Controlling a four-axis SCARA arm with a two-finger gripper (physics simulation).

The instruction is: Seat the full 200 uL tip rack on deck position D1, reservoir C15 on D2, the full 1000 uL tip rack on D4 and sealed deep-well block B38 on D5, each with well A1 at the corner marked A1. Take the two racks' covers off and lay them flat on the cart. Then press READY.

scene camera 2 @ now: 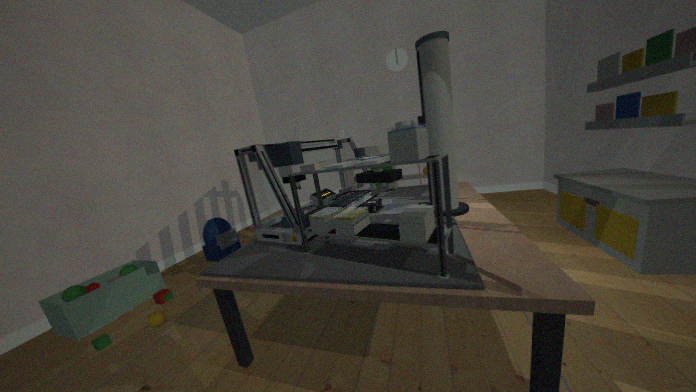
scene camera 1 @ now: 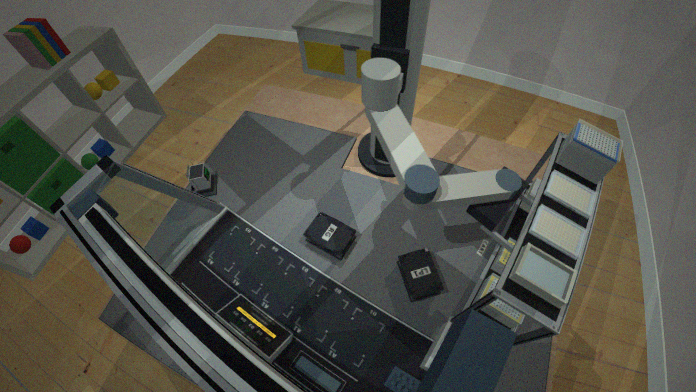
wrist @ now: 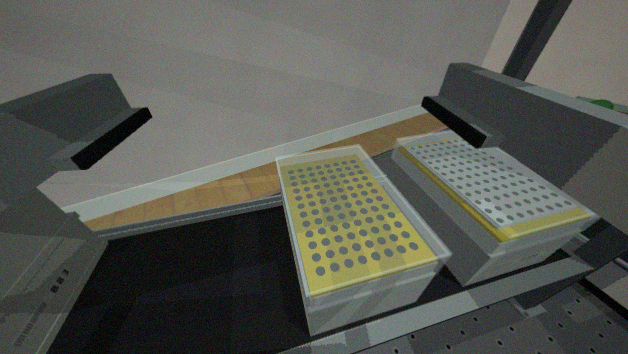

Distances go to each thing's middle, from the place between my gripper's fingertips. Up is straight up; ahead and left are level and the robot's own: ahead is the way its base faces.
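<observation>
With respect to the reservoir [scene camera 1: 534, 269], my gripper is now 16 cm short of it, 4 cm to the left of it and 12 cm below it. Slab labelled LP1 [scene camera 1: 418, 267]: 28 cm to the right of my gripper, 12 cm ahead of it and 20 cm below it.
</observation>
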